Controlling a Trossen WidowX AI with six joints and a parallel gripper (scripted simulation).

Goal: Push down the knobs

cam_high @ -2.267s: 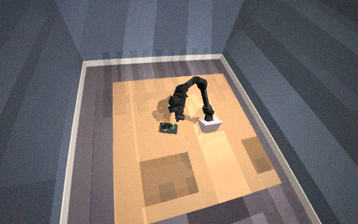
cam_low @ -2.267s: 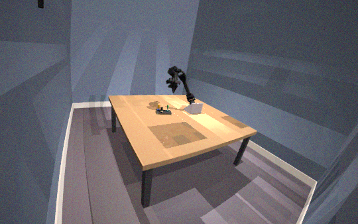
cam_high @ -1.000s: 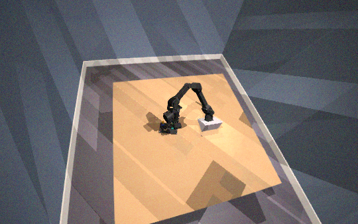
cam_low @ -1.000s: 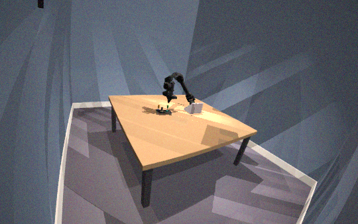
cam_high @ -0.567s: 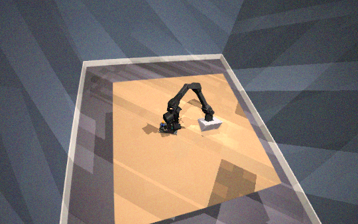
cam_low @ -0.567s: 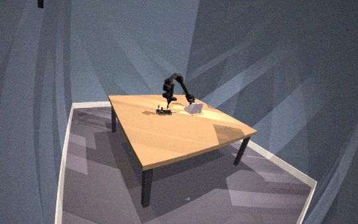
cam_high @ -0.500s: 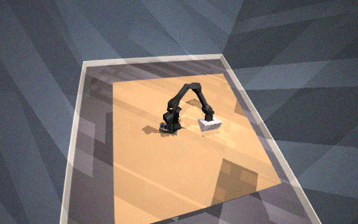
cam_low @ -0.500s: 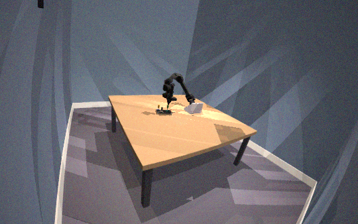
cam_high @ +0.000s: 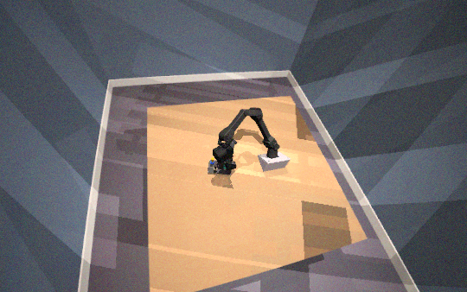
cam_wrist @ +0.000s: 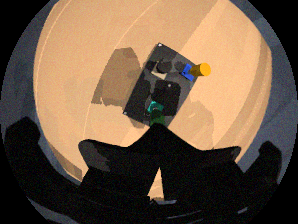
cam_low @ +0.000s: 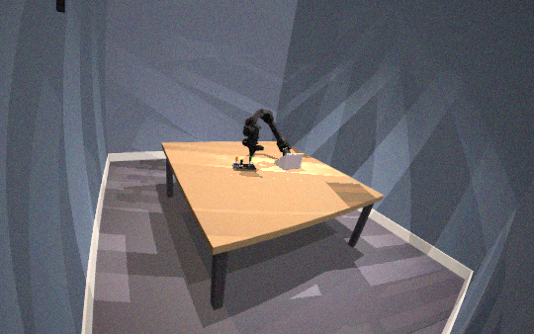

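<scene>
My gripper tip is now 2 cm above the green knob.
</scene>
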